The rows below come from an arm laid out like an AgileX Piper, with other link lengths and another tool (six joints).
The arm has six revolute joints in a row. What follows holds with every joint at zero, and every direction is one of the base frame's.
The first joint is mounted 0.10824 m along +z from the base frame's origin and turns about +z.
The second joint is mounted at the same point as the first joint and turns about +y.
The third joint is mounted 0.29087 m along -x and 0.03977 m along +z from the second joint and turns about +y.
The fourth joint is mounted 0.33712 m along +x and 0.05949 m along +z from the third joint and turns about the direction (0.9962, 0, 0.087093).
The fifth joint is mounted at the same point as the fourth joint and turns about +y.
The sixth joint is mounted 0.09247 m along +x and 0.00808 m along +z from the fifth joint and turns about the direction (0.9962, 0, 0.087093).
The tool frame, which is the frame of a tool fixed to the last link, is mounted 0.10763 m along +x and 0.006 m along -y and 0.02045 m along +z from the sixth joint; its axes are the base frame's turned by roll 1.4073, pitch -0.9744 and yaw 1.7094 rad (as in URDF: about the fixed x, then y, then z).
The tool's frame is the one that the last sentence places.
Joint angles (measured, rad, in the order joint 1, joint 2, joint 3, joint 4, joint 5, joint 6), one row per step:
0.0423 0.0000 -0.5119 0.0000 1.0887 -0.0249
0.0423 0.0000 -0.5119 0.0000 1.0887 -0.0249
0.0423 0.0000 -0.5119 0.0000 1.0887 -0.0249
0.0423 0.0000 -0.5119 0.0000 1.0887 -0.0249
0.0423 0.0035 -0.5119 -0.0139 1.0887 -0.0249
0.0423 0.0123 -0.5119 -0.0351 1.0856 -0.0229
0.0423 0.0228 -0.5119 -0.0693 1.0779 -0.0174
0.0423 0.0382 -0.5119 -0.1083 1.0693 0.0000
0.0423 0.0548 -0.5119 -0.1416 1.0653 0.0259
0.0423 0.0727 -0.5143 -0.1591 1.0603 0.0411
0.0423 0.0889 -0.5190 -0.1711 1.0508 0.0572
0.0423 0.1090 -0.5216 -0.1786 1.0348 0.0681
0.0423 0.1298 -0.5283 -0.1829 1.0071 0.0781
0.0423 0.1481 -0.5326 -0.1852 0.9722 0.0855
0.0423 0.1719 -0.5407 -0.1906 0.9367 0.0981
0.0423 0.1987 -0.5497 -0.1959 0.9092 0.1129
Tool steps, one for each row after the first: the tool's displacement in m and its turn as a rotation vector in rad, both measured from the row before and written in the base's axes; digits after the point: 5 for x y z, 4 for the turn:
0.00000 0.00000 0.00000 0.0000 0.0000 0.0000
0.00000 0.00000 0.00000 0.0000 0.0000 0.0000
0.00000 0.00000 0.00000 0.0000 0.0000 0.0000
0.00065 -0.00239 -0.00047 -0.0116 0.0030 -0.0078
0.00180 -0.00362 -0.00066 -0.0161 0.0050 -0.0127
0.00242 -0.00582 0.00012 -0.0241 0.0015 -0.0211
0.00317 -0.00665 -0.00033 -0.0183 0.0047 -0.0287
0.00285 -0.00576 -0.00136 -0.0066 0.0095 -0.0297
0.00300 -0.00291 -0.00061 -0.0027 0.0085 -0.0158
0.00294 -0.00189 0.00136 0.0026 -0.0001 -0.0127
0.00453 -0.00086 0.00071 0.0014 0.0002 -0.0066
0.00541 -0.00001 0.00439 0.0030 -0.0146 -0.0026
0.00589 0.00057 0.00492 0.0023 -0.0214 0.0011
0.00651 0.00013 0.00581 0.0041 -0.0209 -0.0023
0.00635 0.00000 0.00409 0.0065 -0.0112 -0.0041

